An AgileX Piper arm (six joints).
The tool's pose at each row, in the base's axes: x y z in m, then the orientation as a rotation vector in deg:
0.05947, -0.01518, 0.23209, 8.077, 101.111, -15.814
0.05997, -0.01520, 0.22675, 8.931, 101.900, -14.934
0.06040, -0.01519, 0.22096, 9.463, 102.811, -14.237
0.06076, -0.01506, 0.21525, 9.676, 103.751, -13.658
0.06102, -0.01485, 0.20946, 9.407, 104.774, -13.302
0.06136, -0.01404, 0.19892, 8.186, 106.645, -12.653
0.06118, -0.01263, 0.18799, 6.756, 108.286, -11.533
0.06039, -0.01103, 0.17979, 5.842, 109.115, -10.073
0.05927, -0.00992, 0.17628, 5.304, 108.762, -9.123
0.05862, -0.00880, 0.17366, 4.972, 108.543, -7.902
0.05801, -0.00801, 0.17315, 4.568, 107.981, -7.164
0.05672, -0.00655, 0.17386, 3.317, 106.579, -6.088
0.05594, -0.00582, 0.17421, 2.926, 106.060, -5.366
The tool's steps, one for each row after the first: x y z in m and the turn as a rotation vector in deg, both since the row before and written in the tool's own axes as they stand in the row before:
0.00511, 0.00068, 0.00149, -0.181, 0.887, 0.957
0.00555, 0.00064, 0.00159, -0.237, 0.969, 0.622
0.00546, 0.00067, 0.00158, -0.328, 0.957, 0.337
0.00554, 0.00069, 0.00158, -0.432, 0.977, -0.118
0.01006, 0.00163, 0.00282, -1.161, 1.699, -0.708
0.01047, 0.00220, 0.00264, -1.568, 1.459, -0.581
0.00799, 0.00209, 0.00151, -1.502, 0.720, 0.023
0.00366, 0.00117, -0.00009, -0.915, -0.406, 0.128
0.00267, 0.00118, 0.00006, -1.008, -0.252, 0.396
0.00067, 0.00073, -0.00052, -0.700, -0.591, 0.128
-0.00028, 0.00126, -0.00162, -1.347, -1.480, -0.237
-0.00012, 0.00064, -0.00092, -0.688, -0.542, 0.128

